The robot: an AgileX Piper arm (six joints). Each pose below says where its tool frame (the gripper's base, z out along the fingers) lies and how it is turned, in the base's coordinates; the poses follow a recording.
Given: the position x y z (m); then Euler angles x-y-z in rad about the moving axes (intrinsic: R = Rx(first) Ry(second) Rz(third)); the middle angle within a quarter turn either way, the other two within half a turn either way.
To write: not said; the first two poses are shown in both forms.
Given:
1: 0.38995 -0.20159 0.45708 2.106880 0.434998 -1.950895
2: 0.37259 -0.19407 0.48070 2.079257 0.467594 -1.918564
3: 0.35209 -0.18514 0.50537 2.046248 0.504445 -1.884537
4: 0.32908 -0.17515 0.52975 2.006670 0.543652 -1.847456
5: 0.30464 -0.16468 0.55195 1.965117 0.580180 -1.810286
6: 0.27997 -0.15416 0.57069 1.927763 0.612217 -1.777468
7: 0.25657 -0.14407 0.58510 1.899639 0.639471 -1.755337
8: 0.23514 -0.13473 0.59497 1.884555 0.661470 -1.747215
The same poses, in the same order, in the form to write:
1: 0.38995 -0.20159 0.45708 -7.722 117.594 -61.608
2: 0.37259 -0.19407 0.48070 -5.824 115.758 -59.969
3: 0.35209 -0.18514 0.50537 -4.003 113.624 -58.161
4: 0.32908 -0.17515 0.52975 -2.306 111.182 -56.307
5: 0.30464 -0.16468 0.55195 -0.872 108.742 -54.629
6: 0.27997 -0.15416 0.57069 0.255 106.617 -53.150
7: 0.25657 -0.14407 0.58510 0.937 105.019 -51.839
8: 0.23514 -0.13473 0.59497 1.164 104.096 -50.702
